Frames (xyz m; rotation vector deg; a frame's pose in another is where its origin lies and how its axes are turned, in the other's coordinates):
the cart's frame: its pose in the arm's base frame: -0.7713 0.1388 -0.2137 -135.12 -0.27 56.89
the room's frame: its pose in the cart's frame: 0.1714 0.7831 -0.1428 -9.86 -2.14 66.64
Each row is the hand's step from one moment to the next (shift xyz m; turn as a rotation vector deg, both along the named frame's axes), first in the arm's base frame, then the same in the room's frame.
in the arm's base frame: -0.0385 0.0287 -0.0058 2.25 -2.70 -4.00
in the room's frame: -0.0215 0.0046 0.0431 4.99 -1.77 -0.59
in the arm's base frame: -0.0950 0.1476 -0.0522 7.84 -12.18 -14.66
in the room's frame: -0.0812 -0.0529 0.1554 19.84 -4.87 -2.73
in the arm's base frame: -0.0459 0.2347 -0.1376 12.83 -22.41 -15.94
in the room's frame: -0.0772 -0.1777 0.1964 28.64 -2.57 -9.69
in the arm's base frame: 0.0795 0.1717 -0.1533 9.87 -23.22 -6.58
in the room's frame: -0.0048 -0.2278 0.0860 22.34 4.35 -12.73
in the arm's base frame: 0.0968 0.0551 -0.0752 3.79 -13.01 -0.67
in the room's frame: 0.0260 -0.1312 -0.0126 10.19 5.02 -7.42
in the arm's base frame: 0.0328 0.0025 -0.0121 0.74 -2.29 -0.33
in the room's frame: 0.0110 -0.0283 -0.0175 1.95 0.73 -1.25
